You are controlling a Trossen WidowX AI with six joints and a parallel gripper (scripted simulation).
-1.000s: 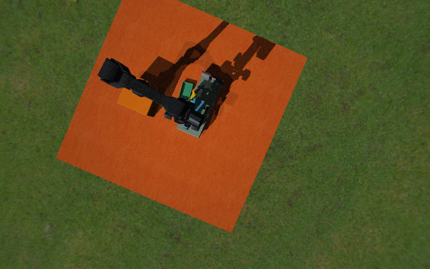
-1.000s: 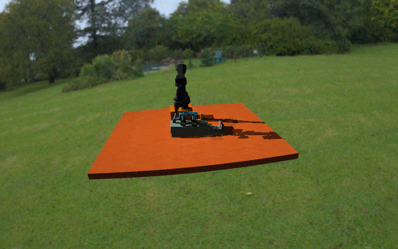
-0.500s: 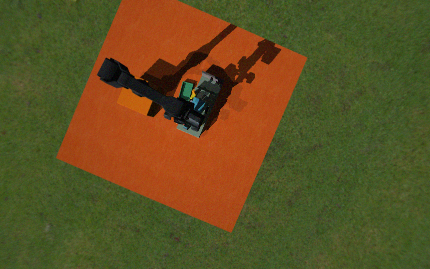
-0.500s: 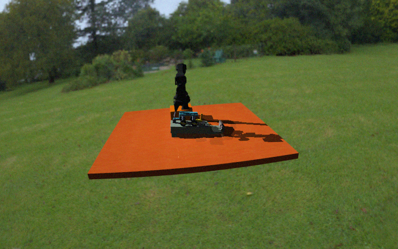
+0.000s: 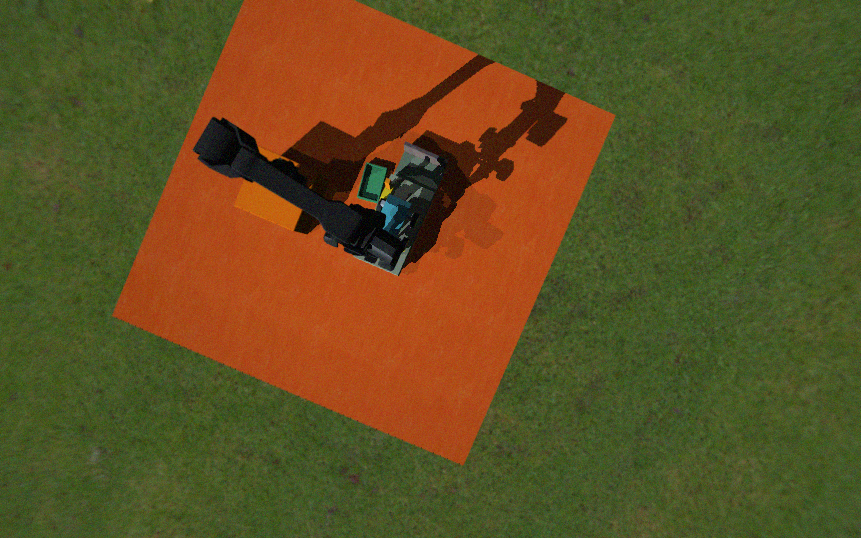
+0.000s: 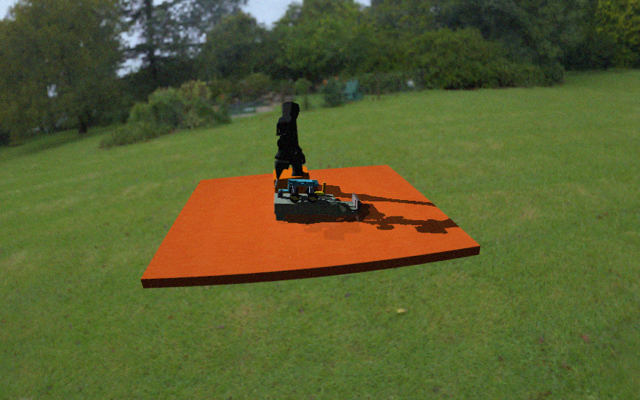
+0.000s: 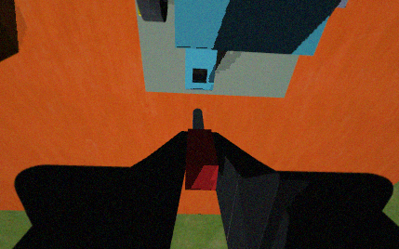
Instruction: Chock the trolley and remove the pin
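Right now the green tray is 13 cm behind my gripper tip, 21 cm to the left of it and 18 cm below it. Round my gripper tip: blue trolley: 1 cm ahead, 11 cm to the left, 7 cm below; grey ramp: 1 cm ahead, 12 cm to the left, 13 cm below; stop pin: right at my gripper tip.
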